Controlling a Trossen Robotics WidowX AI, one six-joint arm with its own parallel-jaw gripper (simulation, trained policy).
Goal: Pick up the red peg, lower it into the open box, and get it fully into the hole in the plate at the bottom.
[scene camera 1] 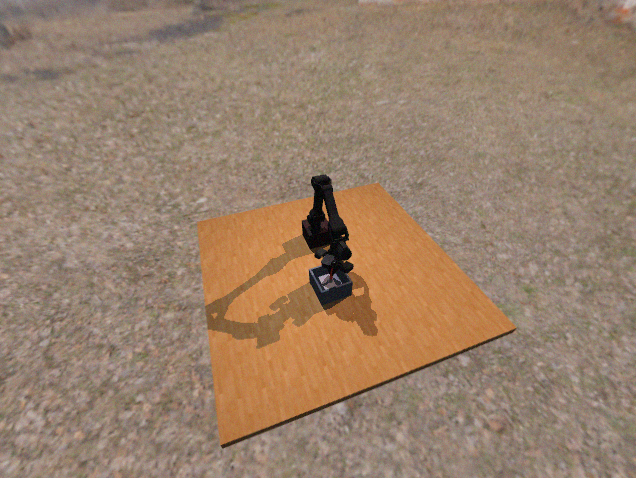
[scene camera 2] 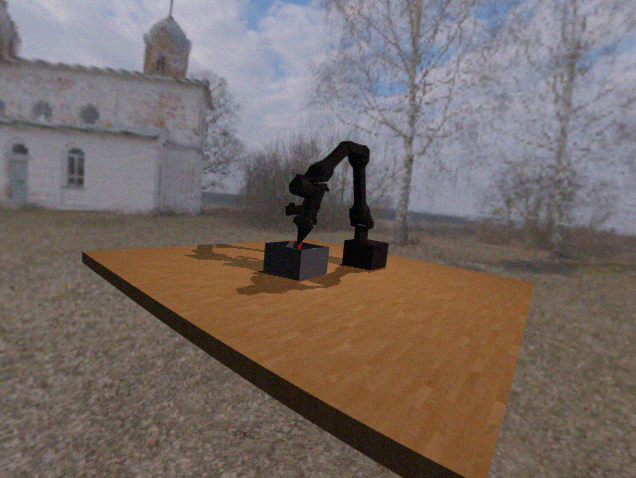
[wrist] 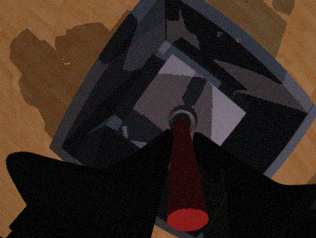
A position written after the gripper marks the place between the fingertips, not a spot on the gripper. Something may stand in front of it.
In view: the gripper [scene camera 2: 298, 243], a box [scene camera 2: 282, 258] and a plate [wrist: 176, 88].
The box shows as well in scene camera 1 [scene camera 1: 341, 291] and in the wrist view [wrist: 214, 46]. The gripper also shows in the wrist view [wrist: 182, 137]. Scene camera 2 does not show the plate, which is hidden by the box.
